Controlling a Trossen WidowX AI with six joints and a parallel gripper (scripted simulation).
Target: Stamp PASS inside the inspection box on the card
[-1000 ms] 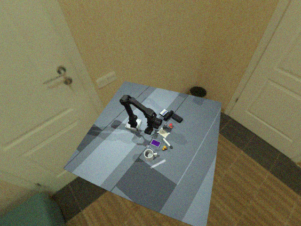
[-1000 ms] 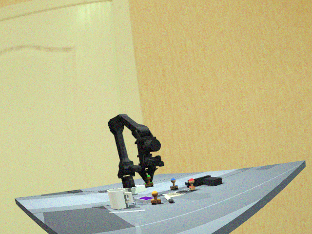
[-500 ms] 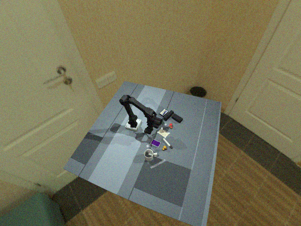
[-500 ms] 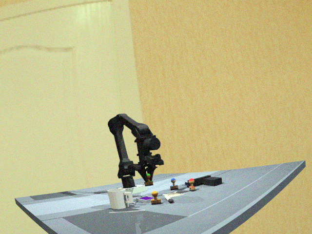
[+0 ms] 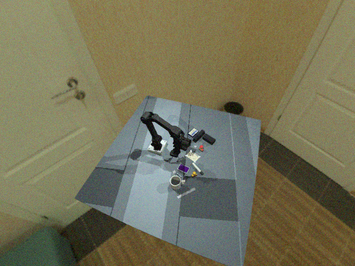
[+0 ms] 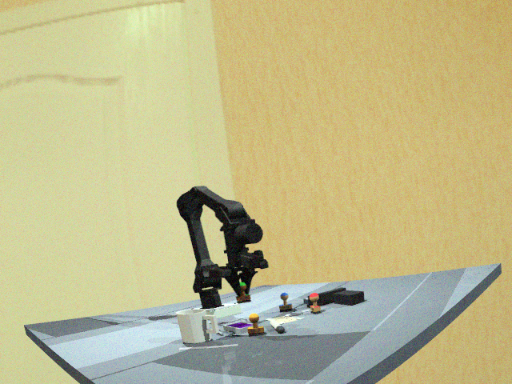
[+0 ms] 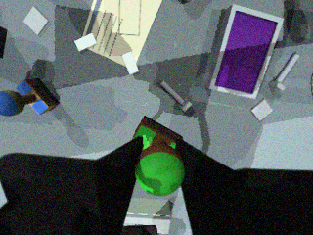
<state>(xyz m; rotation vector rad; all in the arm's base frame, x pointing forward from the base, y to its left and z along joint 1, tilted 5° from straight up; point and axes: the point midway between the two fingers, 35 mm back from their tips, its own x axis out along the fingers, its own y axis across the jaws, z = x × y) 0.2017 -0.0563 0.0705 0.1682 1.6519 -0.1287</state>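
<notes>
My gripper tip is now 110 mm to the left of the purple ink pad, 80 mm above it and 60 mm short of it. Also, from my gripper tip: white card: 120 mm ahead, 90 mm below, 30 mm to the left; blue-knobbed stamp: 150 mm to the left, 70 mm below, 40 mm ahead; green-knobbed stamp: right at my gripper tip.
</notes>
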